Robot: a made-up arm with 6 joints.
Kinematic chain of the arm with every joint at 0, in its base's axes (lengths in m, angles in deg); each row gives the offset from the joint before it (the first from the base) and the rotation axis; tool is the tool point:
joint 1: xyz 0 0 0.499 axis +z
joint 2: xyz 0.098 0 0 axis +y
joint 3: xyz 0 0 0.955 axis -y
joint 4: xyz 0 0 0.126 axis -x
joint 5: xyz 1.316 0 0 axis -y
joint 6: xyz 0.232 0 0 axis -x
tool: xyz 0 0 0
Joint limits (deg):
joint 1: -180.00..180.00
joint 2: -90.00..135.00
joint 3: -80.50..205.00
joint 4: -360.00..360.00
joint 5: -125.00..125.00
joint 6: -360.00..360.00
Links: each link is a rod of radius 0.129 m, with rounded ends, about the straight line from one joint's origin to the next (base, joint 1, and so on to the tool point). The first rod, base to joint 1, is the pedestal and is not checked.
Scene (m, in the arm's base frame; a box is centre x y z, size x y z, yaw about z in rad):
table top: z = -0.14
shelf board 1: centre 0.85 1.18 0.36 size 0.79 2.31 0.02 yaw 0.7
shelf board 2: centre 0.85 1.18 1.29 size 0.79 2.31 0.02 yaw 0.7
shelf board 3: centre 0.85 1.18 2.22 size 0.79 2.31 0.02 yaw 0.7
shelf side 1: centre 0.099 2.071 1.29 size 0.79 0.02 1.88 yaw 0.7
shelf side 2: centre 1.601 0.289 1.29 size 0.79 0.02 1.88 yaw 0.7
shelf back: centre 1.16 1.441 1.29 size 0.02 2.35 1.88 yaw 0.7
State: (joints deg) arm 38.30 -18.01 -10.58 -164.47 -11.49 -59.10
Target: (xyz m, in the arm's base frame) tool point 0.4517 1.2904 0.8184
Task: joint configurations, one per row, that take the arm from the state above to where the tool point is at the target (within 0.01 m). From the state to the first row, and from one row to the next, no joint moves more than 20 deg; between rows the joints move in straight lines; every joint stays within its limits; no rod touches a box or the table.
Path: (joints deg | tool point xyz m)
1: 55.61 -22.78 -18.17 -182.17 -7.32 -62.08 | 0.7108 1.0365 1.6588
2: 72.92 -27.56 -25.76 -199.87 -3.15 -65.05 | 0.3562 1.1446 1.5322
3: 90.23 -32.33 -33.35 -217.57 1.02 -68.03 | -0.0071 1.1372 1.4011
4: 107.54 -37.11 -40.94 -235.28 5.19 -71.00 | -0.3398 1.0179 1.2710
5: 124.85 -41.88 -48.53 -252.98 9.36 -73.98 | -0.6058 0.8068 1.1453
6: 142.16 -46.66 -56.13 -270.68 13.53 -76.96 | -0.7794 0.5367 1.0257
7: 130.18 -40.42 -53.25 -252.81 9.75 -73.98 | -0.6805 0.7477 0.9946
8: 118.19 -34.19 -50.38 -234.93 5.97 -71.00 | -0.5267 0.9408 0.9654
9: 106.21 -27.96 -47.50 -217.06 2.20 -68.03 | -0.3258 1.1015 0.9369
10: 94.23 -21.73 -44.63 -199.19 -1.58 -65.05 | -0.0880 1.2185 0.9054
11: 82.25 -15.50 -41.75 -181.32 -5.36 -62.08 | 0.1752 1.2836 0.8675
12: 70.27 -9.27 -38.88 -163.45 -9.13 -59.10 | 0.4517 1.2904 0.8183

